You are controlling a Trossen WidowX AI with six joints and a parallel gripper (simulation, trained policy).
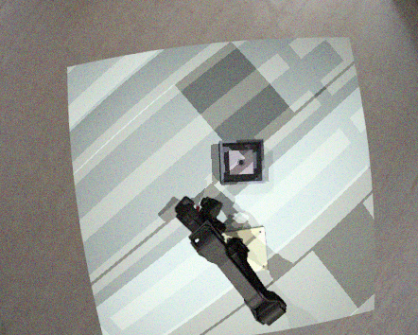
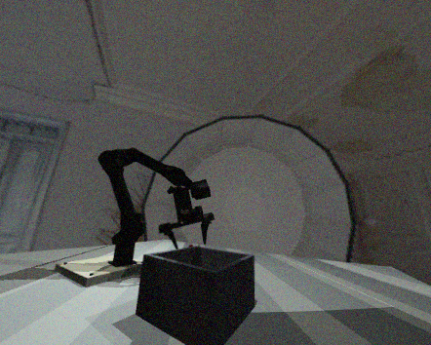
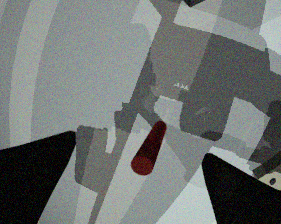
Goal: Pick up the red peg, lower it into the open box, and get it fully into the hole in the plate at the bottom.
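The red peg is 30 mm below my gripper tip and 10 mm behind it. Round my gripper tip: dark box: 180 mm ahead, 150 mm to the right, 40 mm below.
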